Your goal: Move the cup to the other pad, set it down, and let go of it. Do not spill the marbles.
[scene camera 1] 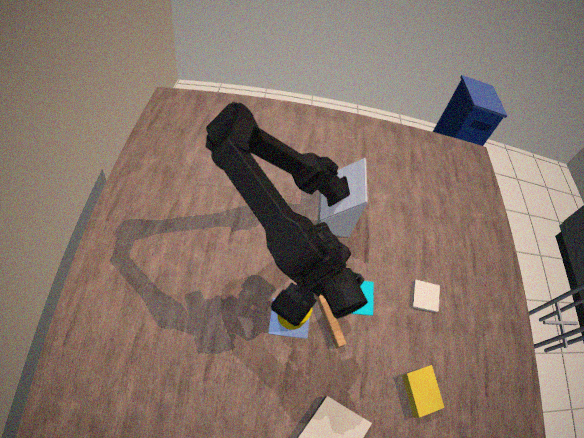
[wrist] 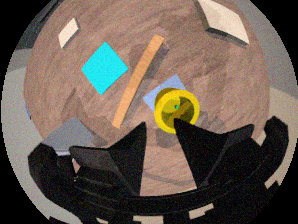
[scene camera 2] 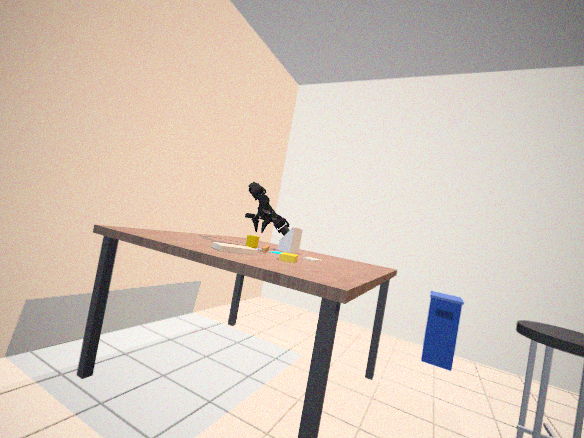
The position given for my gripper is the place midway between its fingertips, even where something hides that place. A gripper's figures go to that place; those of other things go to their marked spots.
Labels:
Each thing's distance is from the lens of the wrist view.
my gripper [wrist: 159,123]: 10 cm
yellow cup [wrist: 188,109]: 16 cm
cyan pad [wrist: 104,67]: 21 cm
wooden bar [wrist: 149,55]: 17 cm
The marked spots on the yellow cup and the cyan pad are 19 cm apart.

